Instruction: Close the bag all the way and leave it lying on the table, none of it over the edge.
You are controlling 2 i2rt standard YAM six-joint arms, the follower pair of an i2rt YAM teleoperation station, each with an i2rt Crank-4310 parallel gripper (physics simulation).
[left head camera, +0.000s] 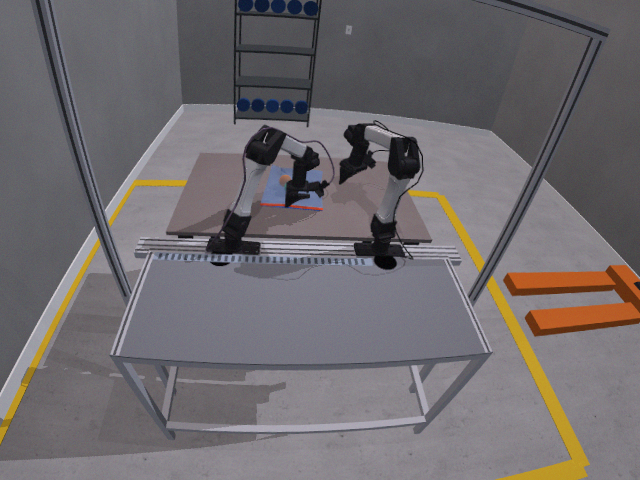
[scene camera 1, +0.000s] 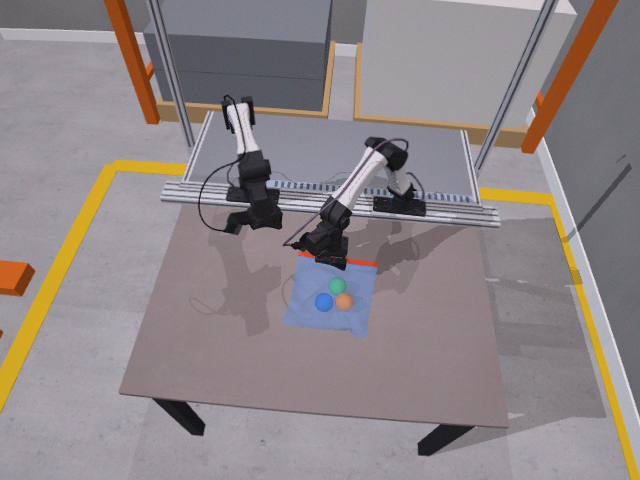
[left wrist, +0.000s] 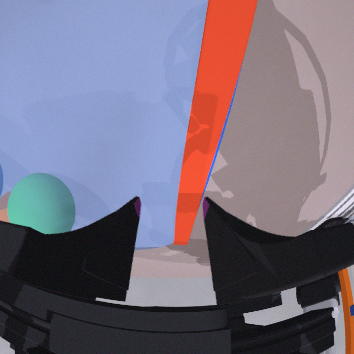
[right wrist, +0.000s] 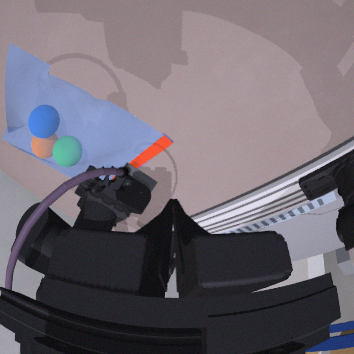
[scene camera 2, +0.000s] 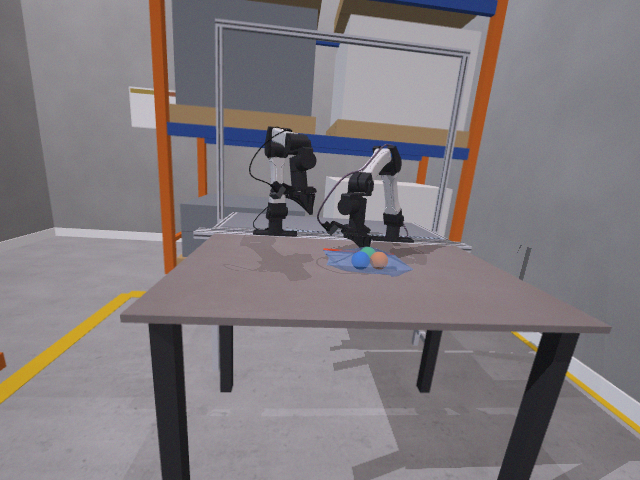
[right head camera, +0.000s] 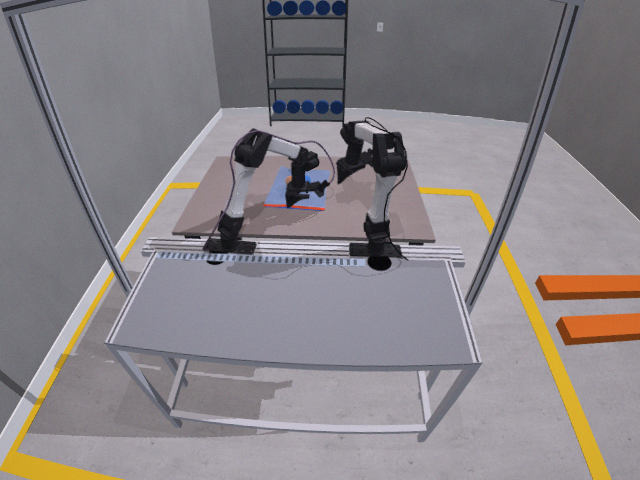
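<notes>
The translucent blue bag (left head camera: 276, 196) (scene camera 1: 359, 281) (left wrist: 100, 75) (right wrist: 100, 120) lies flat on the table, with green (scene camera 1: 337, 285), blue (scene camera 1: 323, 302) and orange (scene camera 1: 344, 301) balls showing through. A red-orange strip (scene camera 1: 364, 262) (left wrist: 200, 150) (right wrist: 152, 150) runs along its edge nearest the arm bases; a thin blue line shows beside part of it. Whether it is sealed cannot be told. My left gripper (left wrist: 171, 199) is open and empty above one end of the strip, its fingertips on either side of it in the left wrist view. My right gripper (right wrist: 173, 201) is shut and empty, raised away from the bag.
The brown table (scene camera 1: 206, 361) extends beyond the bag on all sides. The metal rail (scene camera 1: 454, 214) with both arm bases borders the table by the strip side. The left arm's purple cable (right wrist: 35, 220) loops near the bag. A grey bench (left head camera: 299, 315) stands behind the rail.
</notes>
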